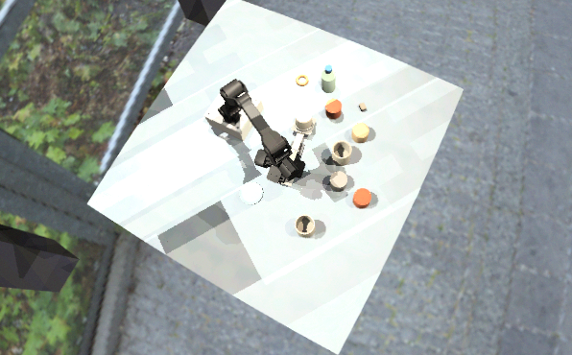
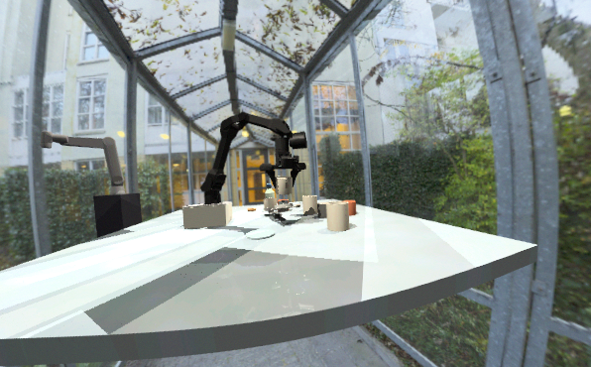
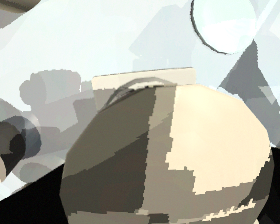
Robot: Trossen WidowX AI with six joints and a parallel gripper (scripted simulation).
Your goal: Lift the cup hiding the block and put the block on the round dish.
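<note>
My gripper tip is now 10 mm to the right of the grey block and 70 mm above it. The rest, counted from my gripper tip: bottle (50 mm behind, 490 mm to the left, 40 mm below); then round dish (100 mm behind, 120 mm to the right, 150 mm below); then tan cylinder (170 mm ahead, 350 mm to the left, 120 mm below).
</note>
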